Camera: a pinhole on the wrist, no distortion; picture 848 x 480 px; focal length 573.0 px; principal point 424.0 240.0 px. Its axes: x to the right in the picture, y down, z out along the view. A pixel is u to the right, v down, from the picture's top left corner.
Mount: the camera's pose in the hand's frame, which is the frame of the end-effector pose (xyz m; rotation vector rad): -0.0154 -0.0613 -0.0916 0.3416 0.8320 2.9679
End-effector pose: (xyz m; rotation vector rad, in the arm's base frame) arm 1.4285 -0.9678 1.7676 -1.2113 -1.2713 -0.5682
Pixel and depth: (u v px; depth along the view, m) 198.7 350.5 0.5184
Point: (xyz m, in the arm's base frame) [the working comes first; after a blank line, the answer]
In the camera's frame: -0.2038 0.1000 0.5184

1.4536 -0.5360 1.9557
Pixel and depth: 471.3 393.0 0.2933
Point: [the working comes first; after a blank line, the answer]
In the camera's frame: 0.0242 0.0783 0.2933

1.3761 -0.7741 1.7547
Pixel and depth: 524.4 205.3 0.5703
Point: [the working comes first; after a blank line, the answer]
In the camera's frame: 0.0999 -0.0345 0.5703

1.5094 -0.5283 1.6242
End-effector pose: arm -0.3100 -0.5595 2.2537 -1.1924 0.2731 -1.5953
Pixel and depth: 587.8 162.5 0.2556
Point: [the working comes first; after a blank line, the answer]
In the camera's frame: 0.0731 -0.0346 0.2556

-0.1552 -0.5309 2.2196
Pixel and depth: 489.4 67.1 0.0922
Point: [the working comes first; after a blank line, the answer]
In the camera's frame: 0.0105 -0.0278 0.0922

-0.3257 -0.5693 2.2305
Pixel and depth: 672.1 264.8 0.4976
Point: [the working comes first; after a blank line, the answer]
In the camera's frame: 0.2155 0.0215 0.4976

0.0976 -0.3973 2.2343
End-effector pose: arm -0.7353 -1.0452 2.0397 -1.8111 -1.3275 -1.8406
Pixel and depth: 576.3 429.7 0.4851
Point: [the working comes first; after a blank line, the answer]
In the camera's frame: 0.1289 0.1606 0.4851

-0.4031 -0.7893 1.9631
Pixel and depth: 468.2 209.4 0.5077
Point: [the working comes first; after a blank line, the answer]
In the camera's frame: 0.0392 -0.0271 0.5077

-0.3697 -0.9133 2.1284
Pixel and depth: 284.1 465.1 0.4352
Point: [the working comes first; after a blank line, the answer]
In the camera's frame: -0.1063 0.1710 0.4352

-0.5444 -0.7268 2.1476
